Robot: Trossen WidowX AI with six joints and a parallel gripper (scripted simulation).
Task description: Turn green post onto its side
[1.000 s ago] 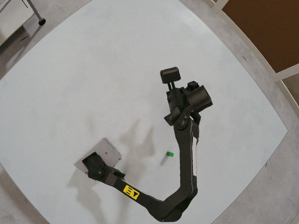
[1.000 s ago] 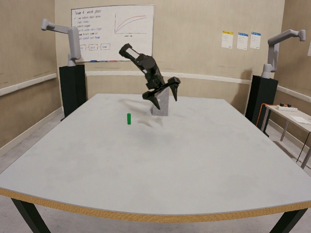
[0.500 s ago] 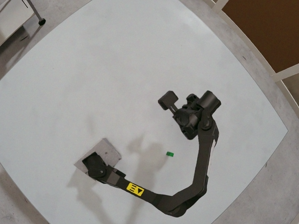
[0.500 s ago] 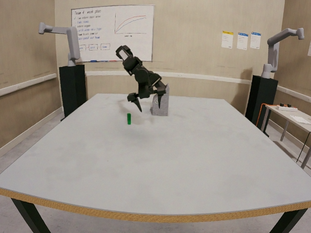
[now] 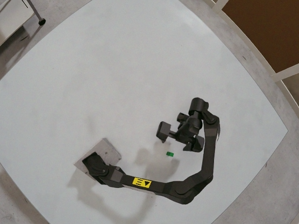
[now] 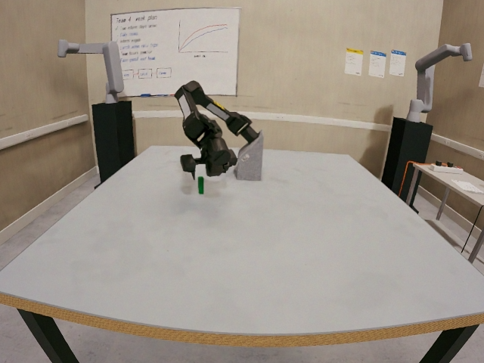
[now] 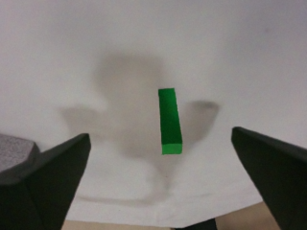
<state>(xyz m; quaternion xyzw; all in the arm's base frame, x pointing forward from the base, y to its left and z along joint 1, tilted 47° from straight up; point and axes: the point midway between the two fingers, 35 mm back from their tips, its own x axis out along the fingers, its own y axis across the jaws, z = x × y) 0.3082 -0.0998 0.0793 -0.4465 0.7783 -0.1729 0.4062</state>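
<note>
The green post lies 80 mm below my hand, 40 mm to the right of it and 40 mm behind it.
</note>
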